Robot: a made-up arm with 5 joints. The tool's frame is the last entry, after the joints.
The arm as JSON. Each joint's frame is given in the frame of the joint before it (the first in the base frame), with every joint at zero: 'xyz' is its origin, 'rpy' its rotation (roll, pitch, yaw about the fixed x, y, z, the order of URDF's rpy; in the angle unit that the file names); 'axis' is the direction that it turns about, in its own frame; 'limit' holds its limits. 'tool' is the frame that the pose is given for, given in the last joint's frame.
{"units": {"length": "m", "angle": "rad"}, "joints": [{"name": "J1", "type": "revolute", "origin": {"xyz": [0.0, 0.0, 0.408], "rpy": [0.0, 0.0, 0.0]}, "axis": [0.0, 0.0, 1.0], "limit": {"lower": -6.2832, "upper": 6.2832}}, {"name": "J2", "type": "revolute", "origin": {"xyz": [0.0, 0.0, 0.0], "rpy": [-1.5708, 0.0, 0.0]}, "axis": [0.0, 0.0, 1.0], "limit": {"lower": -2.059, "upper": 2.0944}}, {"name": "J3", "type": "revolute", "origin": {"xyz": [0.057, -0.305, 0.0], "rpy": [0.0, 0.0, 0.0]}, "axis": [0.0, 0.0, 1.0], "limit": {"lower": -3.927, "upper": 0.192}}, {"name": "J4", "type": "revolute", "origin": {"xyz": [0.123, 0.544, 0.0], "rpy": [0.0, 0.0, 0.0]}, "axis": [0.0, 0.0, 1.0], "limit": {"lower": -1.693, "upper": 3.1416}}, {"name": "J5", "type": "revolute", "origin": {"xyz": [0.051, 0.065, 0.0], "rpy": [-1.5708, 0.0, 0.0]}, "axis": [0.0, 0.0, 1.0], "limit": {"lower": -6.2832, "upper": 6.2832}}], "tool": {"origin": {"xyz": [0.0, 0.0, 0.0], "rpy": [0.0, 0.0, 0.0]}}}
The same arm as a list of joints. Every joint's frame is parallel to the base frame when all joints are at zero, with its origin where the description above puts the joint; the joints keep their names.
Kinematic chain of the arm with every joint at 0, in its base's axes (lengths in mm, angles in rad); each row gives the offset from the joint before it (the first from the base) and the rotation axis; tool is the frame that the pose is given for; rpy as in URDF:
J1: xyz 0 0 408 axis +z
J2: xyz 0 0 0 axis +y
J3: xyz 57 0 305 axis +y
J4: xyz 123 0 -544 axis +y
J5: xyz 51 0 -65 axis -z
tool: xyz 0 0 0 rpy 3.1416 0 0
Joint limits (rad, base to tool): -6.2832..6.2832 -2.059..2.0944 -3.927..0.192 -1.693..3.1416 -6.2832..6.2832

